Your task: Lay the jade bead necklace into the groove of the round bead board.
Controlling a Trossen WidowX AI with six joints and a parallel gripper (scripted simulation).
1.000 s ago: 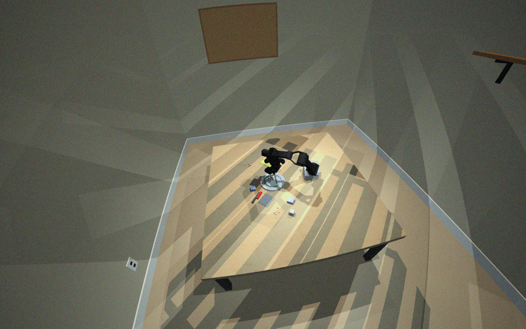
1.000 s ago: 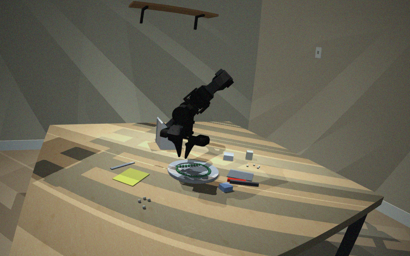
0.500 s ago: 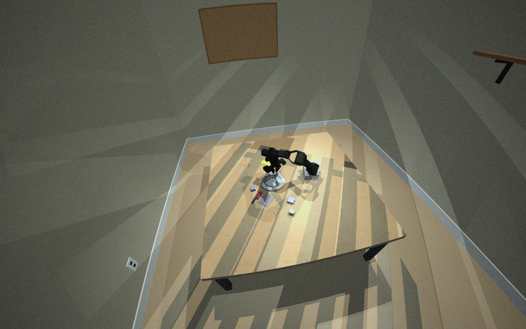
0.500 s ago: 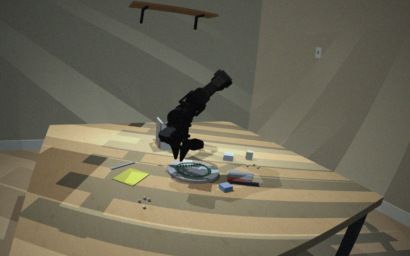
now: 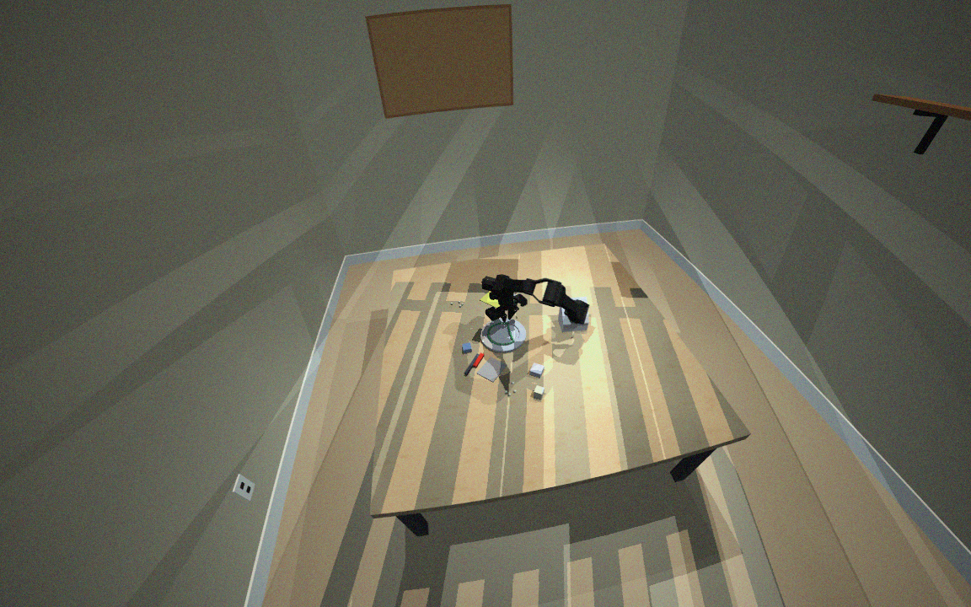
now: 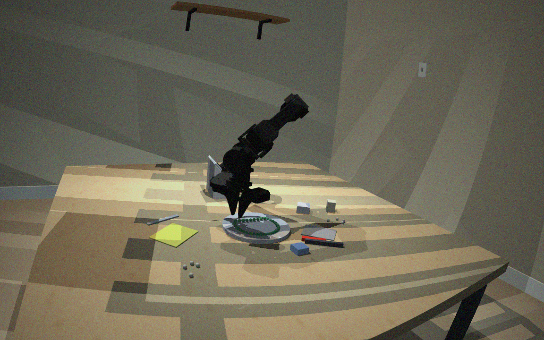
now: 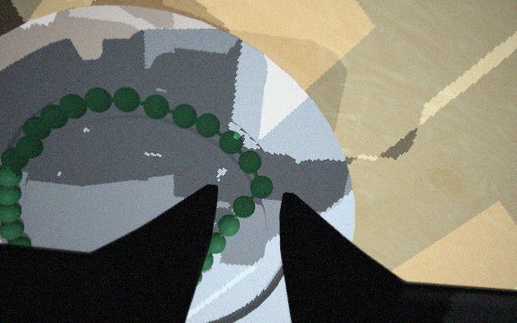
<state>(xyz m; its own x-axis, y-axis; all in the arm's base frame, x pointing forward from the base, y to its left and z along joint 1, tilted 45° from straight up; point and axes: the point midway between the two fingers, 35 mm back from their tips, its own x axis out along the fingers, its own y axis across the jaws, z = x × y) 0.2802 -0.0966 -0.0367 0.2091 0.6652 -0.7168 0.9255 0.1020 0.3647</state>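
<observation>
Now: gripper tip 30 mm short of the round grey bead board, 50 mm to the right of it and 20 mm above it. Also, from my gripper tip: grey rod (100 mm behind, 200 mm to the right, 30 mm below); then yellow sheet (200 mm to the right, 30 mm below); then blue block (200 mm ahead, 80 mm to the left, 20 mm below).
</observation>
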